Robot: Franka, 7 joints.
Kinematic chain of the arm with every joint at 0, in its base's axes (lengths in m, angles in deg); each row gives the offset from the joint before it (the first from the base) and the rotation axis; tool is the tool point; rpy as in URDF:
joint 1: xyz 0 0 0.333 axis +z
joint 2: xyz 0 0 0 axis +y
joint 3: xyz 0 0 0.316 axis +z
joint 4: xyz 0.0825 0 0 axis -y
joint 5: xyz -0.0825 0 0.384 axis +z
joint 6: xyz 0 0 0 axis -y
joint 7: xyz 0.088 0 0 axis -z
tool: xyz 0 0 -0.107 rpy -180 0 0
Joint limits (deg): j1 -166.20..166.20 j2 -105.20..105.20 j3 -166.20..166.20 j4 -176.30..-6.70 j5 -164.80..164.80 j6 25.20..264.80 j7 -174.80..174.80
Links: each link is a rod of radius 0.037 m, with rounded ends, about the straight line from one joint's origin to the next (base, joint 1, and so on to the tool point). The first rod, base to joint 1, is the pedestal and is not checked.
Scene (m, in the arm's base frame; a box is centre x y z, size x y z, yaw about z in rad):
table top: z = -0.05
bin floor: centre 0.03 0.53 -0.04 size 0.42 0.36 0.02 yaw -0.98
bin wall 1: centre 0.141 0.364 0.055 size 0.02 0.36 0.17 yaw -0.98
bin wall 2: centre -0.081 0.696 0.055 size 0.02 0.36 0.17 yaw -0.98
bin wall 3: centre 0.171 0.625 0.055 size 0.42 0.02 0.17 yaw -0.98
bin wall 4: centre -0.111 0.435 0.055 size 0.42 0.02 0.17 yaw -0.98
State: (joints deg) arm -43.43 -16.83 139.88 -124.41 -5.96 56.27 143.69
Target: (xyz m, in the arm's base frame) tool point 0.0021 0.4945 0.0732
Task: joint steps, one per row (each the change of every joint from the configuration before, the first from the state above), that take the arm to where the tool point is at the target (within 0.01 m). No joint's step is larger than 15 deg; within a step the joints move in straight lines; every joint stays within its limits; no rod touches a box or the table.
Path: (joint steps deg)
1: -4.08 -12.99 2.96 7.61 0.39 8.95 0.00
2: -4.08 -13.00 2.96 7.61 0.40 8.94 0.00
3: -4.08 -12.99 2.96 7.62 0.39 8.95 0.00

